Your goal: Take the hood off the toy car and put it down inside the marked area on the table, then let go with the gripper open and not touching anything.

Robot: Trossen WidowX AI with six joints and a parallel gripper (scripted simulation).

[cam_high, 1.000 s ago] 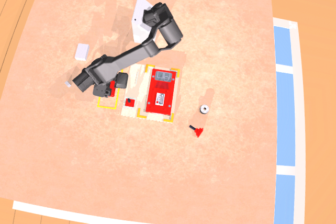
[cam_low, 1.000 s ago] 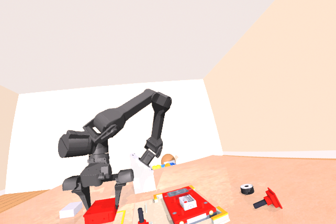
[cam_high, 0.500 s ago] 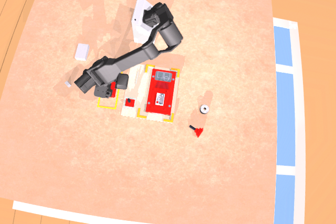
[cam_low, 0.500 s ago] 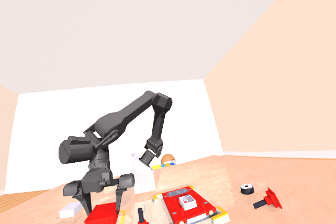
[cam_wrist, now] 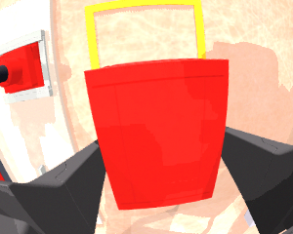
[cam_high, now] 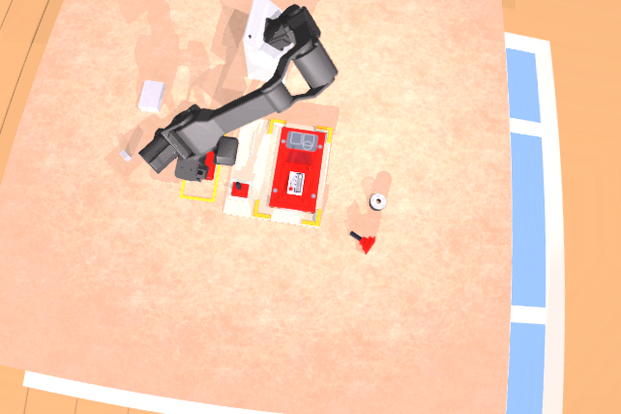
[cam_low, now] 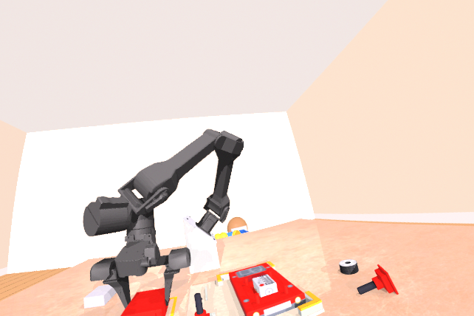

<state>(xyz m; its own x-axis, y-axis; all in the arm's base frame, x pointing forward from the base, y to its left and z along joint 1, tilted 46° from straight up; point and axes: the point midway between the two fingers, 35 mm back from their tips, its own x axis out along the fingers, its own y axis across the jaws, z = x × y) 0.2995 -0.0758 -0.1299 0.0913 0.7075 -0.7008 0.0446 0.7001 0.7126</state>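
The black peg is 6 cm ahead of my gripper tip, 10 cm to the left of it and 1 cm above it. Also, from my gripper tip: hood: 1 cm above.
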